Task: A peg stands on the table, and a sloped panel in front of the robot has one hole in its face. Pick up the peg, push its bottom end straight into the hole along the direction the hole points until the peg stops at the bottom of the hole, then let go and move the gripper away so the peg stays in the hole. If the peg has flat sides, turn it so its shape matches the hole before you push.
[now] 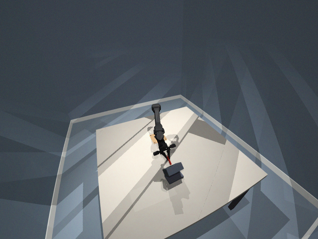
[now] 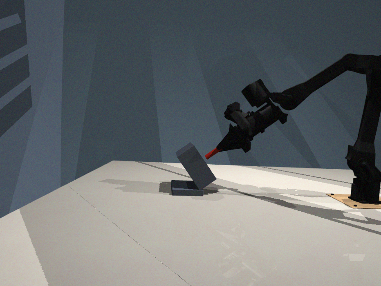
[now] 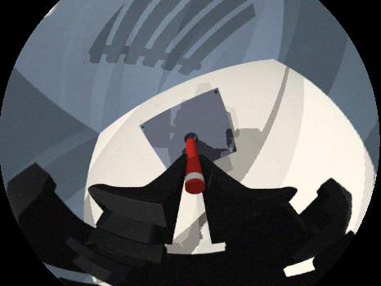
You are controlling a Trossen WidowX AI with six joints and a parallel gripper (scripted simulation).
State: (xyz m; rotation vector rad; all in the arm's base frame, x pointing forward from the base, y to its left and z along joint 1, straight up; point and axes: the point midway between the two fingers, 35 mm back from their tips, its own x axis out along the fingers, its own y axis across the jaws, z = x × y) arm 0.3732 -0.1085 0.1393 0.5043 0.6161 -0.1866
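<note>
The sloped panel is 60 mm ahead of my gripper tip and 50 mm below it. From my gripper tip the other things lie so: dark base block: 90 mm ahead, 110 mm below; then red round peg: 10 mm behind, 10 mm above.
</note>
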